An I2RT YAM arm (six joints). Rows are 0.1 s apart.
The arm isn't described. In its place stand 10 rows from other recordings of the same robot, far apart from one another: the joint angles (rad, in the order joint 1, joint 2, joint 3, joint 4, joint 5, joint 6), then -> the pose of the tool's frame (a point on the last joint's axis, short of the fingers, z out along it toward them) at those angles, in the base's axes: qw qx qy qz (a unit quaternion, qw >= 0); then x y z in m.
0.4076 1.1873 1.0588 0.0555 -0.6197 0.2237 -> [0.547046, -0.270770, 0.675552, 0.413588, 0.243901, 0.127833, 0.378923]
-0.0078 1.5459 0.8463 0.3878 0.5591 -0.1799 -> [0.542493, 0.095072, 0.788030, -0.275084, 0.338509, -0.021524, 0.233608]
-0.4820 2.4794 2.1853 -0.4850 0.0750 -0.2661 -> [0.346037, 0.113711, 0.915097, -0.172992, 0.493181, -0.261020, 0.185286]
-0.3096 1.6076 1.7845 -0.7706 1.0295 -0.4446 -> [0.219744, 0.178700, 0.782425, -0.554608, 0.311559, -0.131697, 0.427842]
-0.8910 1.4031 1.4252 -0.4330 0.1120 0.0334 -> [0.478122, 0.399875, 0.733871, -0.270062, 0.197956, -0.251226, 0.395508]
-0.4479 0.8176 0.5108 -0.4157 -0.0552 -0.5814 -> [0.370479, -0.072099, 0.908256, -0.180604, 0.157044, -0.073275, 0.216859]
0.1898 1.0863 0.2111 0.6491 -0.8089 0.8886 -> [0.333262, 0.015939, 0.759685, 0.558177, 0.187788, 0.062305, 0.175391]
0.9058 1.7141 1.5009 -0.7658 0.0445 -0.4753 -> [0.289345, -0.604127, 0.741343, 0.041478, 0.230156, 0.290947, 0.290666]
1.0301 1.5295 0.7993 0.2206 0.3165 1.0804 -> [0.364626, 0.101142, 0.849452, 0.367762, 0.177192, 0.273610, 0.205957]
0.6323 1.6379 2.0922 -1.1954 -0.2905 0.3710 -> [0.285972, -0.175813, 0.890223, 0.307917, 0.245069, 0.192190, 0.465351]
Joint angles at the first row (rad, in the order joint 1, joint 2, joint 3, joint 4, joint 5, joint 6):
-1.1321, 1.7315, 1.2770, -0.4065, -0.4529, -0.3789
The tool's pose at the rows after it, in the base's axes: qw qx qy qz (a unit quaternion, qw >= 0); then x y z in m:
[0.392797, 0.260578, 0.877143, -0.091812, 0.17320, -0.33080, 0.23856]
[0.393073, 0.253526, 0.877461, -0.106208, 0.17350, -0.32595, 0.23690]
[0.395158, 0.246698, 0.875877, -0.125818, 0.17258, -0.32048, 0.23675]
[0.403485, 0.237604, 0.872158, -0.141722, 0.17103, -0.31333, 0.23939]
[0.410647, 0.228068, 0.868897, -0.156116, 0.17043, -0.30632, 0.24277]
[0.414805, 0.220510, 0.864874, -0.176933, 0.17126, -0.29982, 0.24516]
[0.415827, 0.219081, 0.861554, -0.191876, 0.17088, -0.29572, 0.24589]
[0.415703, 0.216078, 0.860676, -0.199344, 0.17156, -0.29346, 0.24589]
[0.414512, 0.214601, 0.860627, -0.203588, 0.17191, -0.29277, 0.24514]
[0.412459, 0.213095, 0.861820, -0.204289, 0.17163, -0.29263, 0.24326]
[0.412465, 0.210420, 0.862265, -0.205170, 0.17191, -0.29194, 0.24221]
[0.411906, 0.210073, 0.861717, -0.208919, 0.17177, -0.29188, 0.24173]
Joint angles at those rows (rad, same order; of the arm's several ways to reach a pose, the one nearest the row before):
-1.1288, 1.7095, 1.2402, -0.3705, -0.4369, -0.3818
-1.1207, 1.6903, 1.2065, -0.3361, -0.4168, -0.3918
-1.1142, 1.6634, 1.1678, -0.2940, -0.3925, -0.4018
-1.1084, 1.6268, 1.1280, -0.2541, -0.3831, -0.4088
-1.1001, 1.5926, 1.0959, -0.2232, -0.3732, -0.4161
-1.0867, 1.5624, 1.0635, -0.1832, -0.3452, -0.4218
-1.0798, 1.5425, 1.0394, -0.1553, -0.3214, -0.4230
-1.0736, 1.5342, 1.0280, -0.1416, -0.3087, -0.4272
-1.0709, 1.5325, 1.0221, -0.1337, -0.3008, -0.4310
-1.0713, 1.5340, 1.0171, -0.1304, -0.2992, -0.4368
-1.0696, 1.5332, 1.0117, -0.1248, -0.2991, -0.4410
-1.0693, 1.5325, 1.0076, -0.1174, -0.2934, -0.4433

